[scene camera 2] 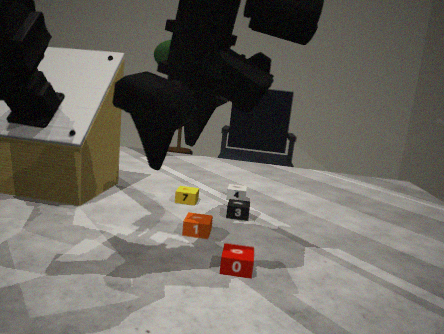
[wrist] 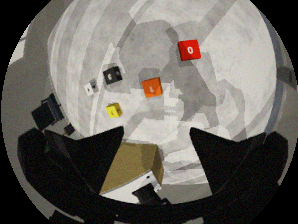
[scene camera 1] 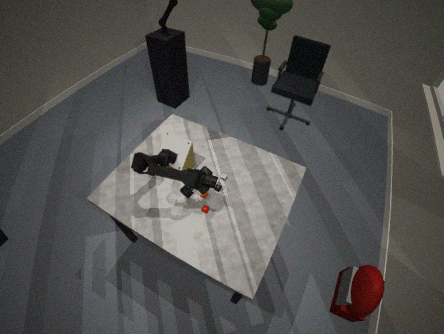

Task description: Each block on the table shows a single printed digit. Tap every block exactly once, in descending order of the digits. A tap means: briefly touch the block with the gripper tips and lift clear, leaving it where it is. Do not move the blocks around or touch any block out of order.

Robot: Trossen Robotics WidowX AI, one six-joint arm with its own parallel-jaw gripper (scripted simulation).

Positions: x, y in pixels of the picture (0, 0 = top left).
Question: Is my gripper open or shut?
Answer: Open.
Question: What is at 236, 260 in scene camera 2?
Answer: A red block.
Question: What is my gripper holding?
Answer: Nothing.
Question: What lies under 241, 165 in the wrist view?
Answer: My gripper.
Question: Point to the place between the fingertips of my gripper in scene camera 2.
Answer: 173, 155
